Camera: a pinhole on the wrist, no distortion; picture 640 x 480 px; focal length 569.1 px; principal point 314.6 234.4 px. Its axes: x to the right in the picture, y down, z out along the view. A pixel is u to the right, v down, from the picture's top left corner.
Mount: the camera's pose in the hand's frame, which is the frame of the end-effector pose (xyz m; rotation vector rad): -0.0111 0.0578 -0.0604 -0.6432 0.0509 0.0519
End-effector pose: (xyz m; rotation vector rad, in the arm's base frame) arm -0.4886 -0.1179 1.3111 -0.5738 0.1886 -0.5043
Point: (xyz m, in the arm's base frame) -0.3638 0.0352 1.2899
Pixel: 420.7 227.0
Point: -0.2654 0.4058 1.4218
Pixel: 233.5 237.5
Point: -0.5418 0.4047 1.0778
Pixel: outside the picture
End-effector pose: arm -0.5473 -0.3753 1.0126 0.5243 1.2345 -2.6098
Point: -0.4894 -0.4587 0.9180
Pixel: 302.0 420.2
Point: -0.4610 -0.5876 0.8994
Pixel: 268.2 400.5
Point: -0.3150 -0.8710 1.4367
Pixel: outside the picture
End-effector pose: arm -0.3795 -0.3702 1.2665 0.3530 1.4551 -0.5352
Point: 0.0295 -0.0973 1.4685
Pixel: 33.6 424.7
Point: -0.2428 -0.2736 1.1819
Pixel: 612.5 268.3
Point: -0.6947 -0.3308 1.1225
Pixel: behind the camera
